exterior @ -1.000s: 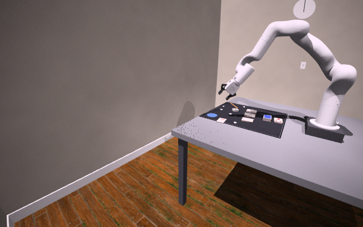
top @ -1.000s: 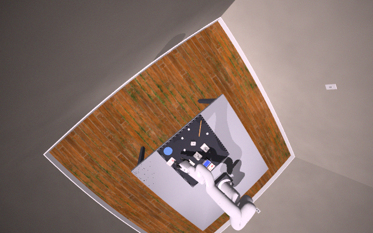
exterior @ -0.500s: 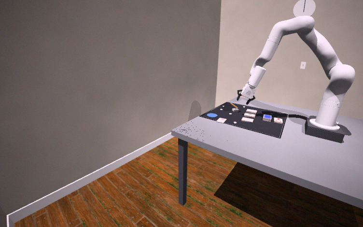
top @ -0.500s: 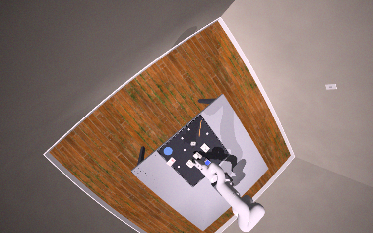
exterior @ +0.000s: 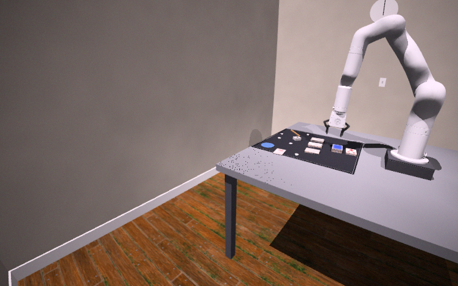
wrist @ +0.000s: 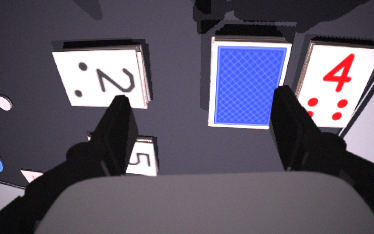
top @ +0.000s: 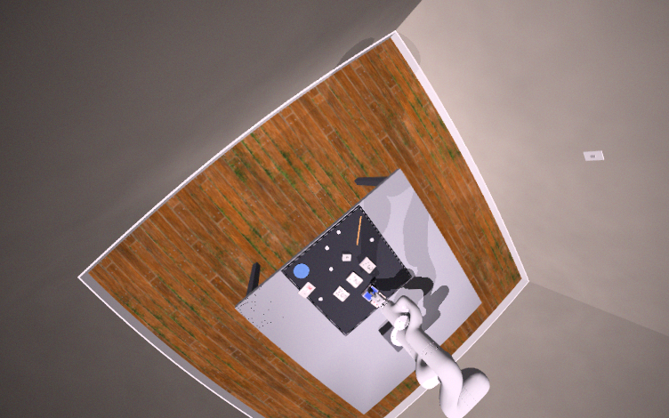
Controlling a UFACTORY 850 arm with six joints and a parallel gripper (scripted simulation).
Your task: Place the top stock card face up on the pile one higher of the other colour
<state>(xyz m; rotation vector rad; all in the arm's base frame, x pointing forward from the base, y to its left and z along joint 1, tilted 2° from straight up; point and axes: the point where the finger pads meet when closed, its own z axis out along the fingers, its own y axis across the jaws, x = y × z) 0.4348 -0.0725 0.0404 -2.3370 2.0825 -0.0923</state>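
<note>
My gripper is now 80 mm above the red 4 card, 40 mm past it and 20 mm to the right of it. Also, from my hand: black card cloth (140 mm ahead, 120 mm below, 20 mm to the left); then red 4 (130 mm behind, 90 mm below, 20 mm to the left); then black 2 (110 mm ahead, 90 mm below, 30 mm to the left).
</note>
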